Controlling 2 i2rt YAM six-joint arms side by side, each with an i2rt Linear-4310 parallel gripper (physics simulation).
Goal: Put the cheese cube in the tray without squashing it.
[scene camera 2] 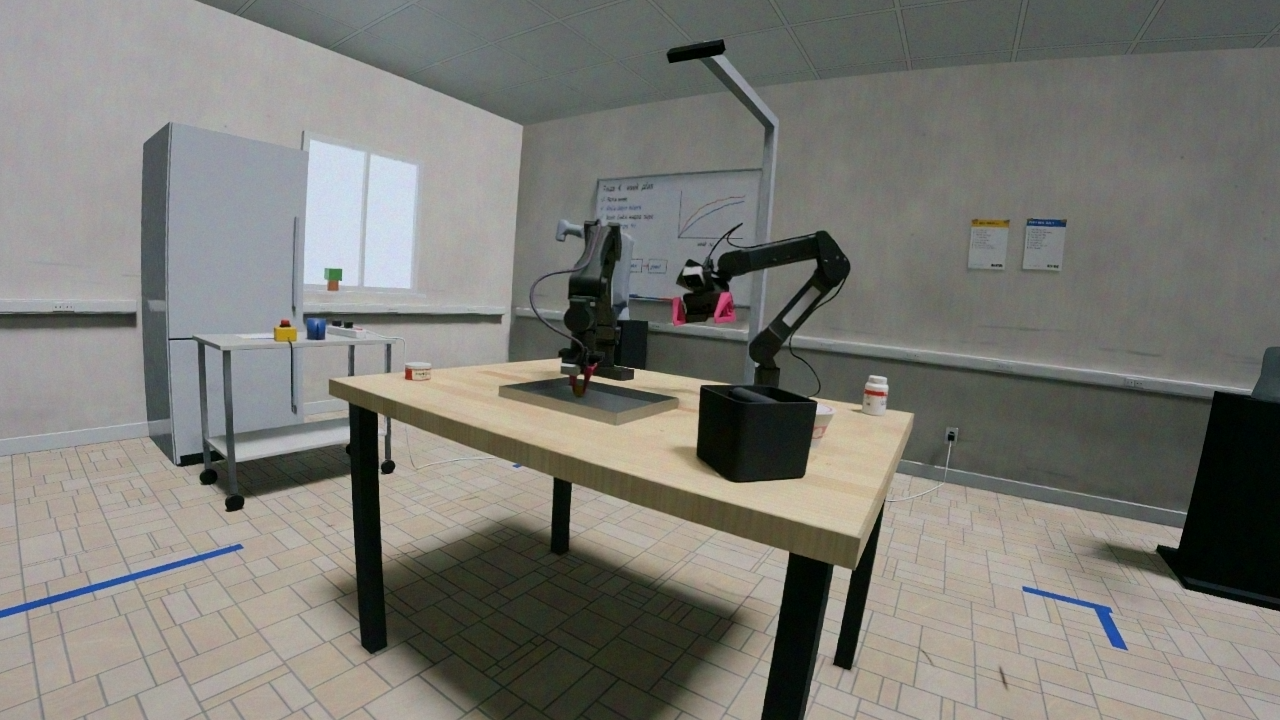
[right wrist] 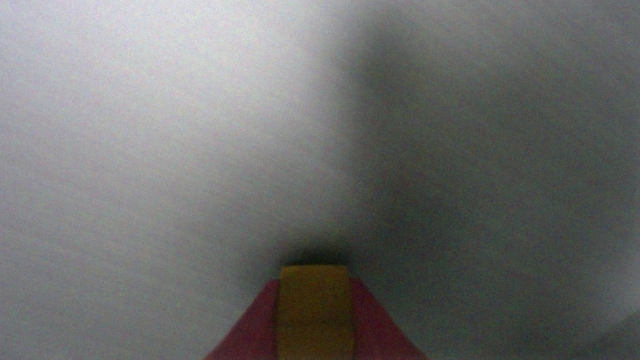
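The cheese cube (scene camera 2: 580, 389) (right wrist: 315, 305) is a yellow-brown block with straight sides. My right gripper (scene camera 2: 582, 383) (right wrist: 315, 293) is shut on it, a pink finger on each side. The cube is inside the outline of the grey metal tray (scene camera 2: 628, 413) (right wrist: 150, 175), very low over the tray's floor, with a dark shadow right at its edge in the right wrist view. Whether it touches the floor is hard to tell. My left gripper (scene camera 2: 703, 309) is open and empty, raised high above the back of the table.
A black bin (scene camera 2: 756, 438) with a dark thing inside stands at the table's front right. Behind it a white and red bowl (scene camera 2: 822, 420) partly shows. A white bottle (scene camera 2: 875, 395) stands at the right edge. A small red and white tub (scene camera 2: 417, 371) stands at the left corner.
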